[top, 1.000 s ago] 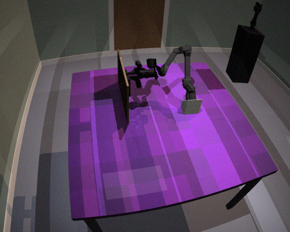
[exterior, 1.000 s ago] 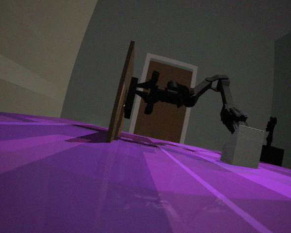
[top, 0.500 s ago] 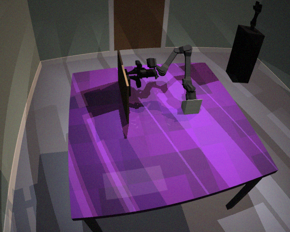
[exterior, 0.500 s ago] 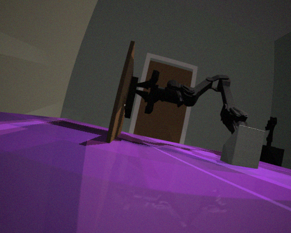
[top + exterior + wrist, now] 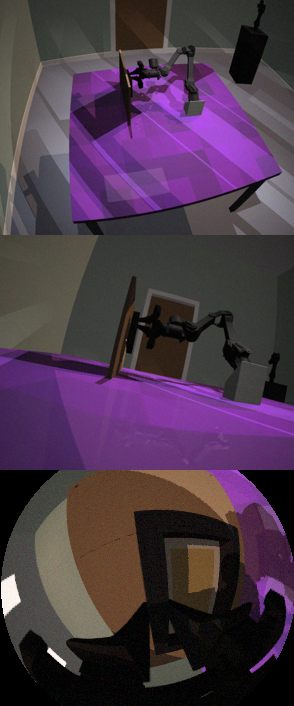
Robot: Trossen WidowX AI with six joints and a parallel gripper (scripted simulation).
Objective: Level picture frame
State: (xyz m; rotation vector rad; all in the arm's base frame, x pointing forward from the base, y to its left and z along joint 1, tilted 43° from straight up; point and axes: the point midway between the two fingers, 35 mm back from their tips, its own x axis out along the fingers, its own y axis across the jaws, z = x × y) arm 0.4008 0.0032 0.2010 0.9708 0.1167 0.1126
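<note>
The dark picture frame lies 50 mm below my gripper tip and 10 mm to the left of it. Round my gripper tip: wooden wall panel 70 mm below, 20 mm ahead.
</note>
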